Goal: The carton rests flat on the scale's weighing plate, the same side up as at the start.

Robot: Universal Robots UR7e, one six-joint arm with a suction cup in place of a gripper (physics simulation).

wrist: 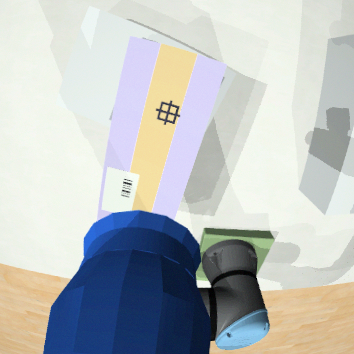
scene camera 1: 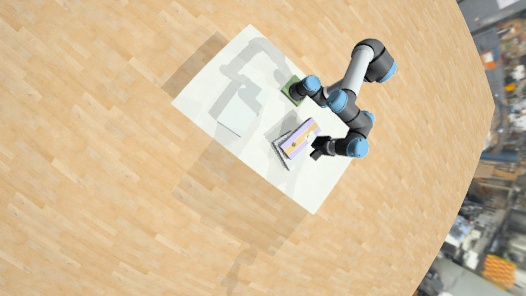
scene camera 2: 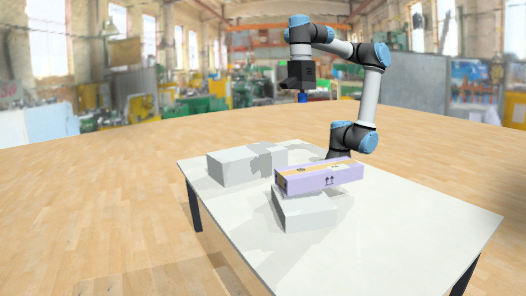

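Seen in the pictures: hand, tool point: [wrist: 140,259] [scene camera 2: 302,102]; arm's base, link origin: [wrist: 228,258] [scene camera 1: 297,92].
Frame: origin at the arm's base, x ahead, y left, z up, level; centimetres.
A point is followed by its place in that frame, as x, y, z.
Note:
A long lilac carton [scene camera 1: 301,137] {31.4, 20.2, 11.7} [scene camera 2: 322,181] {35.6, 26.6, 8.8} [wrist: 142,120] {37.9, 21.7, 11.8} with a tan tape strip lies on the pale scale [scene camera 2: 311,216] {47.8, 35.4, 2.6} [wrist: 85,82] {42.8, 32.7, 3.9}. It looks level, tape side up, with the side arrows pointing up. One end extends past the scale, over the table towards the arm's base. Most of the weighing plate is hidden under the carton. My gripper, a blue suction cup [scene camera 2: 302,97] [wrist: 142,231], hangs well above the carton with air between them and holds nothing, so it is open. In scene camera 1 the cup is hidden by the tool body.
A larger pale grey box [scene camera 1: 237,119] {49.1, -23.4, 9.0} [scene camera 2: 245,165] {45.5, -14.7, 5.5} stands on the white table [scene camera 1: 320,187] {50.5, 70.3, -2.9} [scene camera 2: 400,235] {27.6, 59.3, -2.8}, beside the scale and apart from the carton. The arm's base stands on a green plate [scene camera 1: 288,90] {4.5, -6.5, 0.6} [wrist: 265,241] {6.8, -8.8, 0.7} at the table's edge.

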